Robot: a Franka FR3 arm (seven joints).
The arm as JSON. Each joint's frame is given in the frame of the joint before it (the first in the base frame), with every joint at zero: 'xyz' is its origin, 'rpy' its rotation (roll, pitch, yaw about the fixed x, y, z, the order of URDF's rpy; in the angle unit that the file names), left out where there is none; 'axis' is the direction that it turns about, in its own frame. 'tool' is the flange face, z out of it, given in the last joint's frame.
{
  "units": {
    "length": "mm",
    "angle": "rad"
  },
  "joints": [
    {
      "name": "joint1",
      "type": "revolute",
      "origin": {
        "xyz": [
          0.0,
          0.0,
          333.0
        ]
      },
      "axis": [
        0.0,
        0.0,
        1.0
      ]
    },
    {
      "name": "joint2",
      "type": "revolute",
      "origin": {
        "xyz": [
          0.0,
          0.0,
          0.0
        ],
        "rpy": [
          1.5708,
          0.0,
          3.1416
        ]
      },
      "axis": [
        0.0,
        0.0,
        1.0
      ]
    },
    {
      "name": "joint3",
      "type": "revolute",
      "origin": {
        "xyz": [
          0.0,
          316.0,
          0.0
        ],
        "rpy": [
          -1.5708,
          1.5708,
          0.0
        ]
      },
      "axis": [
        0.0,
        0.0,
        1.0
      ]
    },
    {
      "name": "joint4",
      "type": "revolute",
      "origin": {
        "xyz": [
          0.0,
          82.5,
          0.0
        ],
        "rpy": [
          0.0,
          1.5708,
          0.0
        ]
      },
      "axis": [
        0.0,
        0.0,
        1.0
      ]
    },
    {
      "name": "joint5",
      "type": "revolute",
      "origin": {
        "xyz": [
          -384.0,
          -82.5,
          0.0
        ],
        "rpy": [
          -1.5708,
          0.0,
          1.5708
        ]
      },
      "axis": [
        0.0,
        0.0,
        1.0
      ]
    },
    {
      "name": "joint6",
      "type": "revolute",
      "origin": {
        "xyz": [
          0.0,
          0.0,
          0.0
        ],
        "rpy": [
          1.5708,
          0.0,
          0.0
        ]
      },
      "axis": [
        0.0,
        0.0,
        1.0
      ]
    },
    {
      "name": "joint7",
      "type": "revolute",
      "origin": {
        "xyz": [
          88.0,
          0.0,
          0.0
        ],
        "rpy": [
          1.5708,
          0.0,
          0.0
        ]
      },
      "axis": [
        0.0,
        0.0,
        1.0
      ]
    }
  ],
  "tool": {
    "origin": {
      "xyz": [
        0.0,
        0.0,
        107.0
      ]
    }
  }
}
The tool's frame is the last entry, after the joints.
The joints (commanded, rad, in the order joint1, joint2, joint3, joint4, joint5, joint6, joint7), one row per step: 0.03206, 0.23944, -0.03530, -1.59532, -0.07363, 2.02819, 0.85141; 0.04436, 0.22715, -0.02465, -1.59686, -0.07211, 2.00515, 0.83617; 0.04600, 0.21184, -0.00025, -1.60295, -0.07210, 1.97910, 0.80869; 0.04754, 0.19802, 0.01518, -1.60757, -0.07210, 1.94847, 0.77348; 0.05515, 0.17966, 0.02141, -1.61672, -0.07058, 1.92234, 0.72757; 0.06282, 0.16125, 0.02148, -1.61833, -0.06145, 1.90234, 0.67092; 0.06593, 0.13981, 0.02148, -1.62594, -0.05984, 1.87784, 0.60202; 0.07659, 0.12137, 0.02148, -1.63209, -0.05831, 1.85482, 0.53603; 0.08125, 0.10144, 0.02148, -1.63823, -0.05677, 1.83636, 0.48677; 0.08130, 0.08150, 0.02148, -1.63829, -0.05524, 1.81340, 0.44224; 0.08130, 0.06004, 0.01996, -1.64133, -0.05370, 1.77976, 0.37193
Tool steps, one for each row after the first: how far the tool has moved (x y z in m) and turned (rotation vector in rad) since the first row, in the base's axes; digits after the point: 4 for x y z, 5 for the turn. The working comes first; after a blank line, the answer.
Tool pose at each row, in the base's axes (x y z in m, rotation vector in rad; the steps are taken from these numbers as rounded here): 0.6542, -0.0042, 0.5121, -2.85309, 1.25143, -0.32529; 0.6498, 0.0099, 0.5168, -2.87771, 1.20127, -0.30539; 0.6435, 0.0249, 0.5209, -2.91222, 1.12909, -0.27845; 0.6372, 0.0344, 0.5243, 2.94560, -1.05767, 0.24664; 0.6297, 0.0424, 0.5288, 2.96988, -0.97013, 0.22052; 0.6236, 0.0474, 0.5375, 3.00140, -0.88042, 0.21100; 0.6160, 0.0487, 0.5446, 3.02461, -0.77245, 0.19395; 0.6087, 0.0547, 0.5506, 3.04673, -0.65693, 0.17661; 0.6018, 0.0569, 0.5579, 3.06045, -0.57589, 0.16834; 0.5949, 0.0563, 0.5676, 3.07007, -0.50938, 0.16241; 0.5864, 0.0546, 0.5756, 3.08009, -0.40528, 0.13731

-0.0044, 0.0141, 0.0047, 0.00088, 0.01341, 0.03541; -0.0107, 0.0291, 0.0088, 0.00056, 0.03214, 0.08595; -0.0170, 0.0386, 0.0122, -0.00338, 0.05576, 0.13515; -0.0245, 0.0466, 0.0167, -0.00930, 0.07545, 0.19211; -0.0306, 0.0516, 0.0254, -0.01030, 0.08170, 0.25282; -0.0382, 0.0529, 0.0325, -0.01987, 0.09615, 0.32229; -0.0455, 0.0589, 0.0385, -0.02873, 0.11028, 0.39668; -0.0524, 0.0611, 0.0458, -0.03494, 0.11737, 0.44884; -0.0593, 0.0605, 0.0555, -0.04022, 0.12259, 0.49153; -0.0678, 0.0588, 0.0635, -0.04703, 0.14116, 0.55793
